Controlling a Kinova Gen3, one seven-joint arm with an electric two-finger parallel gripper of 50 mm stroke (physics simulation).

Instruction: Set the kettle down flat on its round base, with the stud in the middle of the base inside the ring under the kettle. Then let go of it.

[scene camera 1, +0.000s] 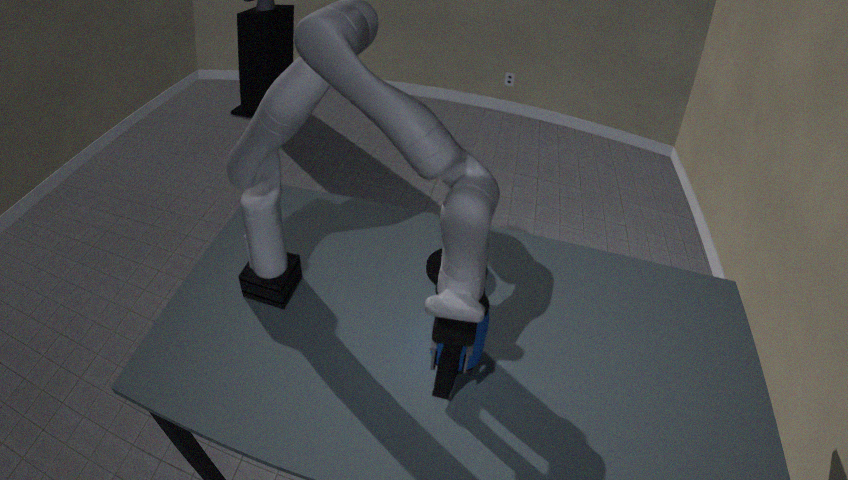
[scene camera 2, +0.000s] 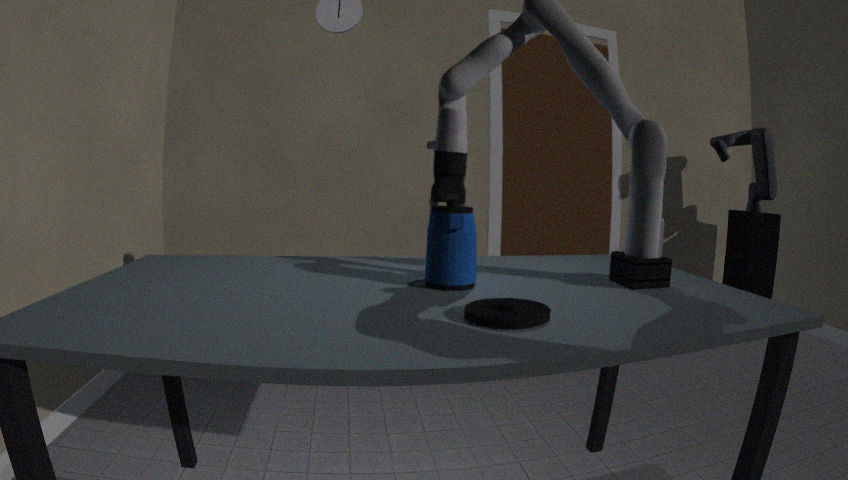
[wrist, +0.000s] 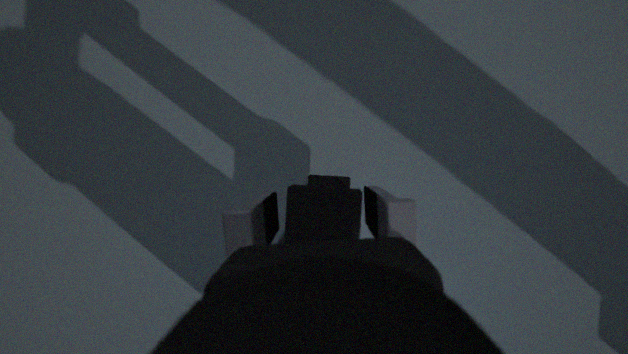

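The blue kettle (scene camera 1: 478, 344) (scene camera 2: 450, 255) stands upright on the table, beside its base and apart from it. Its black handle (scene camera 1: 443, 383) (wrist: 324, 220) points away from the base. The round black base (scene camera 1: 434, 267) (scene camera 2: 529, 315) lies flat on the table, partly hidden by the arm in scene camera 1's view. A small raised middle shows faintly on it in scene camera 2's view. My gripper (scene camera 1: 449, 360) (wrist: 321, 208) is open, pointing down, with one finger on each side of the handle and a gap at both sides. The ring under the kettle is hidden.
The arm's black mount (scene camera 1: 270, 285) (scene camera 2: 640, 270) stands on the table (scene camera 1: 368, 297) (scene camera 2: 238, 315), to the right of the kettle in scene camera 2's view. A black pedestal (scene camera 1: 264, 59) (scene camera 2: 751, 252) with another arm stands on the floor beyond the table.
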